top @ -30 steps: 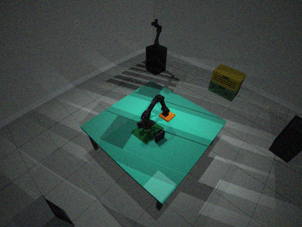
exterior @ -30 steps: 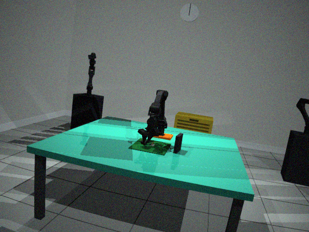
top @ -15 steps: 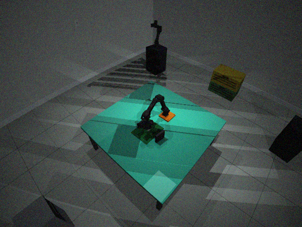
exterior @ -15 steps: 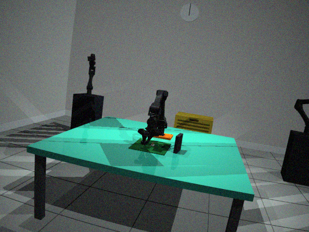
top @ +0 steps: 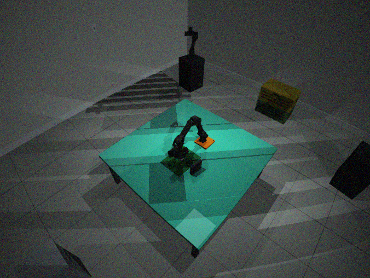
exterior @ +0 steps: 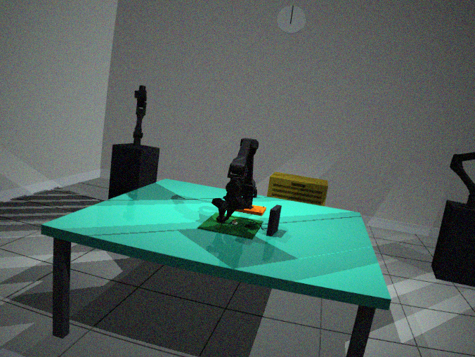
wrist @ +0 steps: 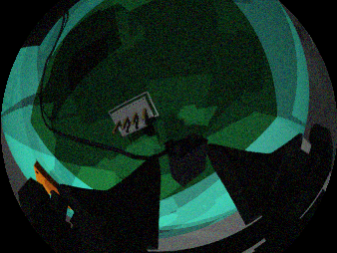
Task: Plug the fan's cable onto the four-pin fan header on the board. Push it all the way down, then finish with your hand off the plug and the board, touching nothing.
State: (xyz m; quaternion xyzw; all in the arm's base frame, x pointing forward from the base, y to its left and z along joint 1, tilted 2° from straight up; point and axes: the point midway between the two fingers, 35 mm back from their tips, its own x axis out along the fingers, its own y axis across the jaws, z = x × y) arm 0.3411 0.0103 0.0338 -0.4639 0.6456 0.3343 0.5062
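Right now the dark fan plug is 1 cm to the right of my gripper tip. Also, from my gripper tip: black fan: 22 cm to the left, 4 cm above, 3 cm behind; then green board: 4 cm to the left, 3 cm below, 1 cm behind.
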